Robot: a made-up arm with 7 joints. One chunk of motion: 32 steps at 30 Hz.
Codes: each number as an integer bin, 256 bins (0 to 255) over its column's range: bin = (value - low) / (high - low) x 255, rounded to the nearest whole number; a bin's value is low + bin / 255 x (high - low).
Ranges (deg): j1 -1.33..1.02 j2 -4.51..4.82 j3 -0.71..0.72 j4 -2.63..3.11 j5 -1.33..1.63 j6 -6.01..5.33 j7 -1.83..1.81
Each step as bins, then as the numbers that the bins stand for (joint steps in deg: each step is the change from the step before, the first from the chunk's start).
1 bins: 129 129 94 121 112 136 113
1 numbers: -0.141 0.210 -0.183 0.094 -0.030 0.038 -0.217
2 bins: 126 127 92 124 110 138 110
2 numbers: -0.169 0.137 -0.194 0.161 -0.053 0.127 -0.260
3 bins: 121 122 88 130 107 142 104
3 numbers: -0.215 -0.046 -0.217 0.296 -0.088 0.305 -0.345
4 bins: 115 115 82 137 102 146 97
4 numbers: -0.270 -0.302 -0.250 0.454 -0.146 0.483 -0.445
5 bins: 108 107 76 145 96 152 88
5 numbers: -0.335 -0.595 -0.284 0.634 -0.216 0.750 -0.574
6 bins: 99 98 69 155 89 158 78
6 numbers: -0.418 -0.924 -0.323 0.859 -0.297 1.016 -0.717
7 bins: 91 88 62 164 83 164 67
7 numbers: -0.491 -1.290 -0.362 1.062 -0.367 1.283 -0.874
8 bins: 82 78 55 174 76 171 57
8 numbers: -0.574 -1.656 -0.402 1.287 -0.448 1.594 -1.016
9 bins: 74 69 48 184 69 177 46
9 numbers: -0.648 -1.985 -0.441 1.512 -0.529 1.861 -1.173
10 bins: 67 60 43 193 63 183 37
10 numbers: -0.713 -2.315 -0.469 1.714 -0.599 2.128 -1.302
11 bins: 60 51 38 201 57 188 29
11 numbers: -0.777 -2.644 -0.497 1.894 -0.668 2.350 -1.416
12 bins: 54 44 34 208 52 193 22
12 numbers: -0.832 -2.900 -0.519 2.052 -0.726 2.573 -1.516
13 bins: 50 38 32 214 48 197 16
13 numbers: -0.869 -3.120 -0.531 2.187 -0.773 2.751 -1.602
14 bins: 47 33 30 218 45 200 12
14 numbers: -0.897 -3.303 -0.542 2.277 -0.808 2.884 -1.659
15 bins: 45 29 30 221 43 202 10
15 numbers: -0.915 -3.449 -0.542 2.345 -0.831 2.973 -1.687
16 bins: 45 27 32 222 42 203 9
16 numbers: -0.915 -3.522 -0.531 2.367 -0.842 3.018 -1.702
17 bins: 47 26 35 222 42 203 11
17 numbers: -0.897 -3.559 -0.514 2.367 -0.842 3.018 -1.673
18 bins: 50 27 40 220 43 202 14
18 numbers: -0.869 -3.522 -0.486 2.322 -0.831 2.973 -1.630
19 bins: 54 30 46 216 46 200 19
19 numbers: -0.832 -3.412 -0.452 2.232 -0.796 2.884 -1.559
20 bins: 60 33 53 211 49 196 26
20 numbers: -0.777 -3.303 -0.413 2.120 -0.761 2.706 -1.459
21 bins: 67 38 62 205 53 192 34
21 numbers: -0.713 -3.120 -0.362 1.985 -0.715 2.528 -1.345
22 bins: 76 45 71 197 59 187 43
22 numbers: -0.630 -2.864 -0.312 1.804 -0.645 2.306 -1.216
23 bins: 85 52 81 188 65 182 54
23 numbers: -0.547 -2.607 -0.256 1.602 -0.575 2.084 -1.059
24 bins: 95 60 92 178 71 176 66
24 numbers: -0.455 -2.315 -0.194 1.377 -0.506 1.817 -0.888
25 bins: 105 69 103 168 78 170 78
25 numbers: -0.362 -1.985 -0.132 1.152 -0.425 1.550 -0.717
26 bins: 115 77 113 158 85 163 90
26 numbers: -0.270 -1.693 -0.076 0.927 -0.343 1.239 -0.545
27 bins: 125 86 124 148 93 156 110
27 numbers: -0.178 -1.363 -0.015 0.701 -0.250 0.927 -0.260
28 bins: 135 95 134 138 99 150 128
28 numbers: -0.086 -1.034 0.041 0.476 -0.181 0.661 -0.003
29 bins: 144 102 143 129 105 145 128
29 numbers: -0.003 -0.778 0.092 0.274 -0.111 0.438 -0.003
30 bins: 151 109 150 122 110 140 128
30 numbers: 0.062 -0.522 0.131 0.116 -0.053 0.216 -0.003
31 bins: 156 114 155 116 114 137 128
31 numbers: 0.108 -0.339 0.159 -0.019 -0.007 0.082 -0.003
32 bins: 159 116 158 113 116 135 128
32 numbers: 0.135 -0.266 0.176 -0.086 0.017 -0.006 -0.003
